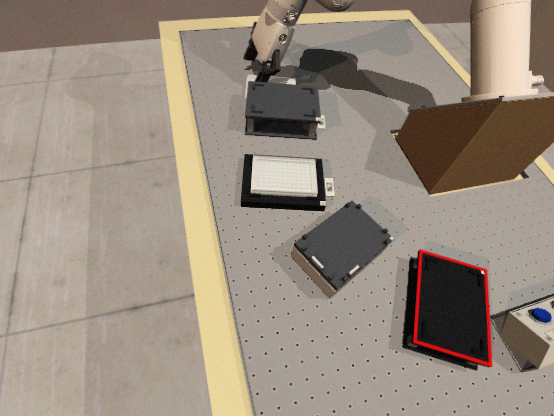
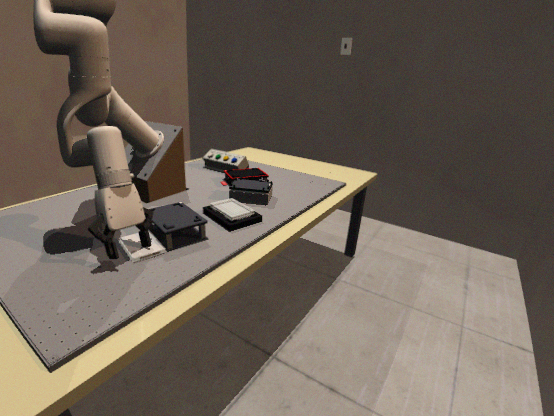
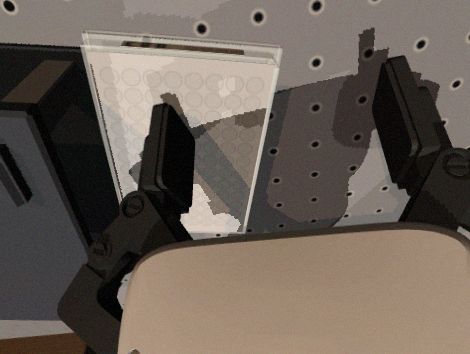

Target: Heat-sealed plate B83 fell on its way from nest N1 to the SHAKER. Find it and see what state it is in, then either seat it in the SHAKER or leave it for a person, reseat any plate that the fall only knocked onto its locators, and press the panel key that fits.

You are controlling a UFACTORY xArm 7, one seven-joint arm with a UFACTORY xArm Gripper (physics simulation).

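Frame: origin at the arm's base, x right, y ahead, z up, level; metres.
Where they show: gripper, fingertip midpoint: [image 1: 253,72] [image 2: 131,252] [image 3: 273,103]; arm's base, link origin: [image 1: 498,98] [image 2: 150,145].
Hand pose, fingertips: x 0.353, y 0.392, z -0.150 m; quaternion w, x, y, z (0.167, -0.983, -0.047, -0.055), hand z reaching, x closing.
Things, the pixels of their top centre, and the offset from my fingertips. "*": a spot on its surface instead. Level surfaces: height alone.
- white plate, top centre: [image 1: 284,173] [image 2: 231,206] dx -0.346, dy +0.019, dz +0.013 m
- black nest, top centre: [image 1: 284,176] [image 2: 231,209] dx -0.346, dy +0.019, dz +0.003 m
- key panel, top centre: [image 2: 225,152] dx -0.741, dy -0.365, dz +0.060 m
- angled grey-topped block, surface spot: [image 1: 345,242] [image 2: 252,184] * dx -0.523, dy -0.034, dz +0.031 m
- red-outlined top, surface height: dz +0.016 m
A pale, clear-edged plate [image 1: 287,81] [image 2: 131,242] [image 3: 180,82] lies on the pegboard beside the raised dark stand [image 1: 282,100] [image 2: 177,217] [image 3: 30,250]. Faint rows of circles show across its face; its label and which face is up cannot be told. My gripper [image 1: 265,70] [image 2: 129,249] [image 3: 273,103] is open and empty, with one finger over the plate and the other beyond its side. A white plate [image 1: 284,175] [image 2: 232,209] sits on a black nest [image 1: 280,204] [image 2: 245,223]; whether it is fully seated is unclear. The key panel [image 1: 525,337] [image 2: 240,164] is at the far end.
An angled grey-topped block [image 1: 345,242] [image 2: 251,186] stands past the black nest. A black stand with a red-outlined top [image 1: 452,305] [image 2: 246,174] is between it and the panel. The arm's brown pedestal [image 1: 450,145] [image 2: 167,170] rises from the table. Labels are unreadable.
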